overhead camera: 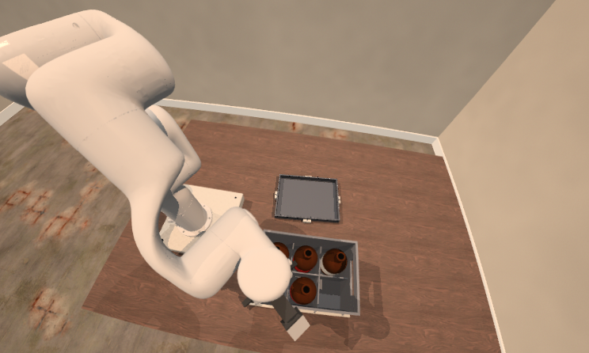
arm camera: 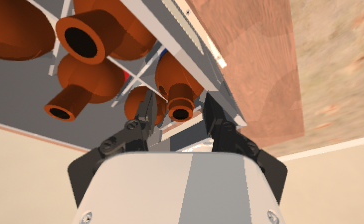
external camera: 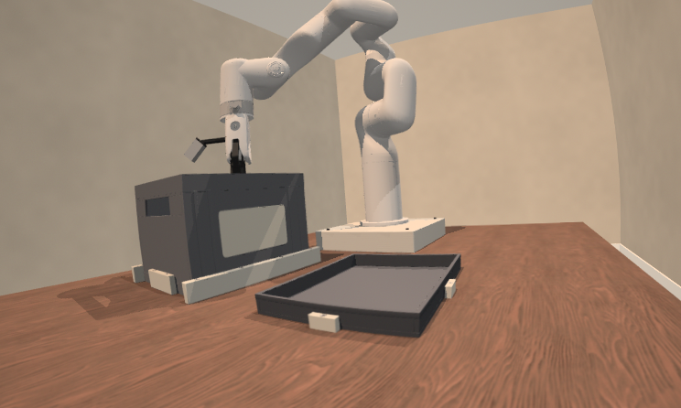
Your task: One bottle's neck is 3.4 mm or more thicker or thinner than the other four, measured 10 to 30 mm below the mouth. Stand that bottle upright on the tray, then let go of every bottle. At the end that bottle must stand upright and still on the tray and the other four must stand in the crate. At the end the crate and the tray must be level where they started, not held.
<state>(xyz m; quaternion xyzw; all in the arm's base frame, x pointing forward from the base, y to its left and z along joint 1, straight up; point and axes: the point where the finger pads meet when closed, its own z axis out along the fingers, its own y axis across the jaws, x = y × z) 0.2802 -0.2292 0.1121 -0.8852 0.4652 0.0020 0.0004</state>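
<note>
My hand is 100 mm short of the dark grey crate, 30 mm to the right of it and 70 mm above it. From my hand the other things lie so: dark tray (140 mm ahead, 320 mm to the left, 150 mm below); brown bottle (100 mm ahead, 70 mm to the left, 70 mm below).
</note>
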